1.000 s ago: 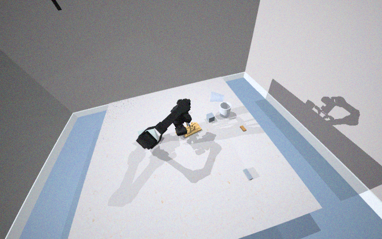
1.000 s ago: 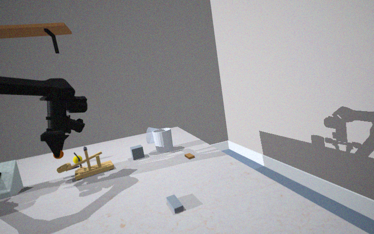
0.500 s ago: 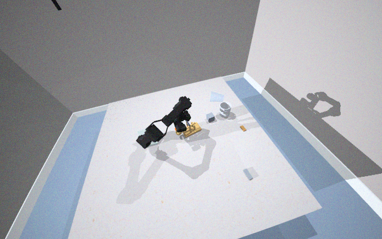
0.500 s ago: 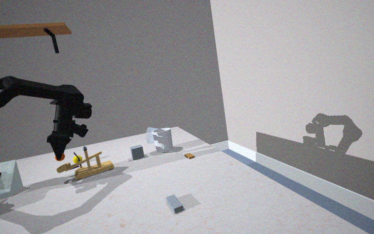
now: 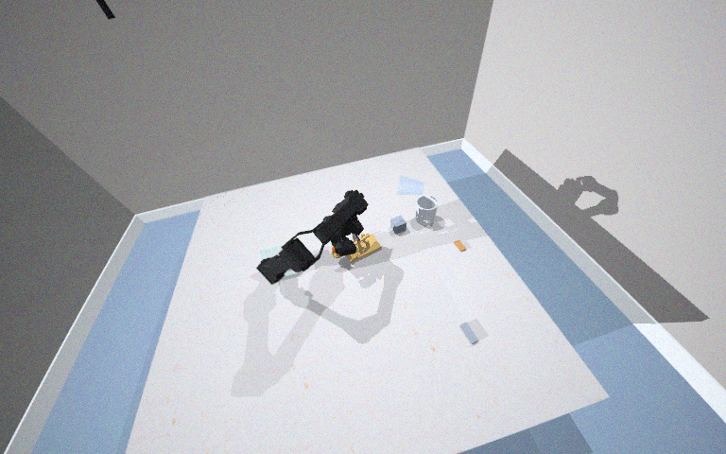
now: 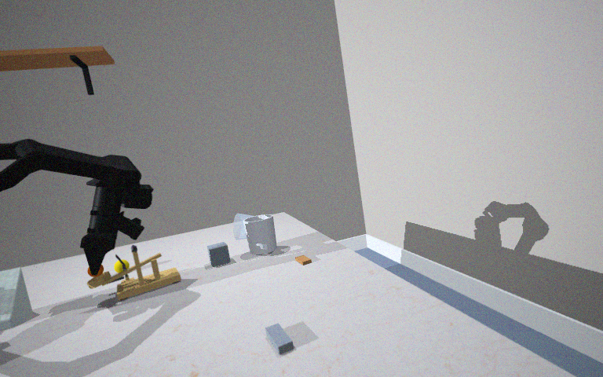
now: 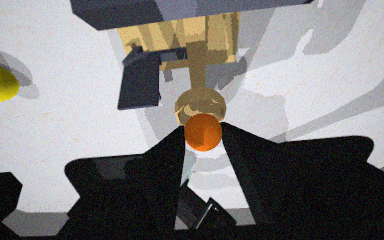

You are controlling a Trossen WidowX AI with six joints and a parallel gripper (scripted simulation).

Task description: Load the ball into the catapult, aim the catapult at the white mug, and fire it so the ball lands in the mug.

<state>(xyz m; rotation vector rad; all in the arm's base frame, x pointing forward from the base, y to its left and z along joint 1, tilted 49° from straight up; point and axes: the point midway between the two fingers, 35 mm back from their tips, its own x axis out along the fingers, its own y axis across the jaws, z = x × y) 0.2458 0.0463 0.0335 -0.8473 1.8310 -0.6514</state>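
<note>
The orange ball lies 1 cm above my gripper tip. From my gripper tip the other things lie so: wooden catapult (6 cm ahead, 3 cm to the left, 2 cm below); then yellow ball (2 cm behind, 22 cm to the left, 5 cm below); then grey cube (27 cm ahead, 10 cm to the left, 5 cm below).
</note>
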